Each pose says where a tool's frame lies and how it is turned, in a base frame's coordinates. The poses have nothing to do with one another.
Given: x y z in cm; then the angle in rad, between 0 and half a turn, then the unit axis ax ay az.
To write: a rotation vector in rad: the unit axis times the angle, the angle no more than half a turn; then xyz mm. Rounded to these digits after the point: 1 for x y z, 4 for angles.
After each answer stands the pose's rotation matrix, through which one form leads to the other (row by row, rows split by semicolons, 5 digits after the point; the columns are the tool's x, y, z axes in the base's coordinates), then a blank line. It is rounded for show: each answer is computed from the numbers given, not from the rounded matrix.
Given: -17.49, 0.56, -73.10, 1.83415, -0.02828, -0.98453, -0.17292
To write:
-0.0519, -1.8058, -0.3172, -174.9, 5.6, -731.0
-0.25931 0.20205 -0.94442; -0.13187 0.96131 0.24187; 0.95675 0.18726 -0.22263

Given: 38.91, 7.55, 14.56, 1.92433, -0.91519, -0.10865, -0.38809
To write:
-1.7611, -0.2091, -0.7468, 389.1, 75.5, 145.6
0.78135 0.49795 0.37622; -0.23023 -0.33032 0.91536; 0.58008 -0.80183 -0.14345

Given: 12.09, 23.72, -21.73, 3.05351, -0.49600, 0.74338, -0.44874
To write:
-1.5145, 2.2699, -1.3702, 120.9, 237.2, -217.3
-0.50504 -0.69653 0.50968; -0.77548 0.10696 -0.62224; 0.37889 -0.70951 -0.59417

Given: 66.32, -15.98, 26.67, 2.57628, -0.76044, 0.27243, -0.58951
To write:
-1.9591, 0.7019, -1.5187, 663.2, -159.8, 266.7
0.22214 -0.06631 0.97276; -0.69789 -0.70753 0.11114; 0.68089 -0.70356 -0.20345

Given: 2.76, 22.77, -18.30, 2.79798, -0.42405, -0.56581, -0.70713
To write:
-1.1865, -1.5831, -1.9785, 27.6, 227.7, -183.0
-0.59242 0.70407 0.39158; 0.22762 -0.31997 0.91968; 0.77281 0.63396 0.02930

